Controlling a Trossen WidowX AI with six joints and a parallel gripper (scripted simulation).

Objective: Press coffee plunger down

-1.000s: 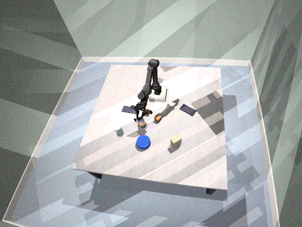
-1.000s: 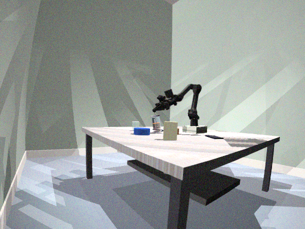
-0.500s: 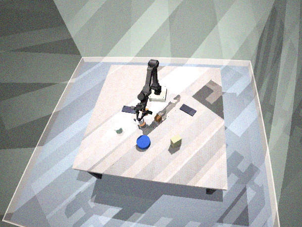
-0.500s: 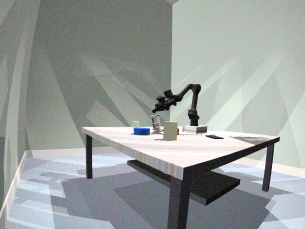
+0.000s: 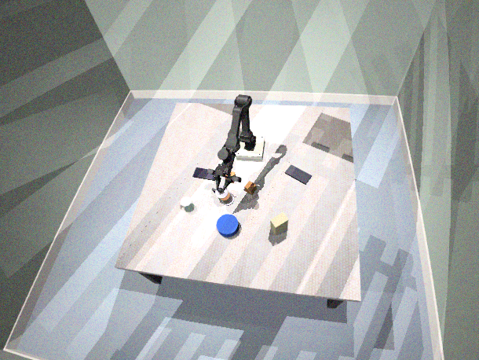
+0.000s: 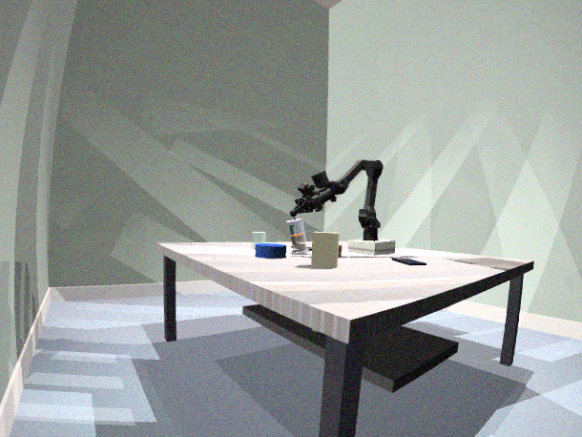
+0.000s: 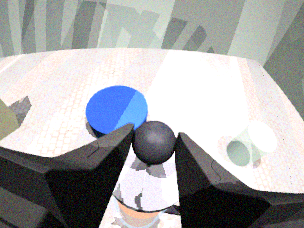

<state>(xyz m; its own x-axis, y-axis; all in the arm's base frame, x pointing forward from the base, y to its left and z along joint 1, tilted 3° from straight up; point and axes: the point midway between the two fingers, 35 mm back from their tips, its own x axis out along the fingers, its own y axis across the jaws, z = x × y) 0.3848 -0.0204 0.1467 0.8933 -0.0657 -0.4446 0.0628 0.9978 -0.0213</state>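
My gripper tip is now 80 mm above the coffee press, 30 mm past it and 10 mm to the left of it. Round my gripper tip: blue round tin (150 mm below, 120 mm ahead, 70 mm to the left); cream block (340 mm to the left, 120 mm below, 50 mm ahead).
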